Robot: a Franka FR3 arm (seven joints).
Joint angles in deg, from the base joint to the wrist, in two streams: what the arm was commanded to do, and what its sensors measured. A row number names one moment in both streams.
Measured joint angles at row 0:
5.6, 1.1, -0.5, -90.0, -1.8, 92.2, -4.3
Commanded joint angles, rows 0 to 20:
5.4, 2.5, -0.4, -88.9, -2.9, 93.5, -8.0
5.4, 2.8, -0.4, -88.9, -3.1, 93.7, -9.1
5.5, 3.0, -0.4, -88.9, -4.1, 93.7, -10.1
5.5, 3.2, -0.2, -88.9, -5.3, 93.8, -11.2
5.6, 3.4, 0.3, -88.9, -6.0, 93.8, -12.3
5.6, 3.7, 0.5, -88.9, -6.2, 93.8, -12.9
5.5, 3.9, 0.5, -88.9, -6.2, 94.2, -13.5
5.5, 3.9, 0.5, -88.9, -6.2, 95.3, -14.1
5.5, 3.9, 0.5, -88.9, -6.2, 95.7, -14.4
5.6, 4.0, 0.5, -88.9, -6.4, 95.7, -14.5
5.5, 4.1, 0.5, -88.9, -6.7, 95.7, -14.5
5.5, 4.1, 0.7, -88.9, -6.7, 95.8, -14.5
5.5, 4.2, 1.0, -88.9, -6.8, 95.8, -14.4
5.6, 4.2, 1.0, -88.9, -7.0, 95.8, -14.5
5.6, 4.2, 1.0, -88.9, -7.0, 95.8, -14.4
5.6, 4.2, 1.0, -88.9, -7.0, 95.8, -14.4
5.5, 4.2, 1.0, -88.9, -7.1, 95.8, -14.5
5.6, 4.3, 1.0, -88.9, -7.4, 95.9, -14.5
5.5, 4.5, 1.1, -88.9, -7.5, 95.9, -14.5
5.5, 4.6, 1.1, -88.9, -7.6, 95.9, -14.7
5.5, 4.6, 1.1, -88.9, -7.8, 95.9, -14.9
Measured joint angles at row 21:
5.7, 3.6, 0.9, -89.9, -6.4, 95.6, -13.2
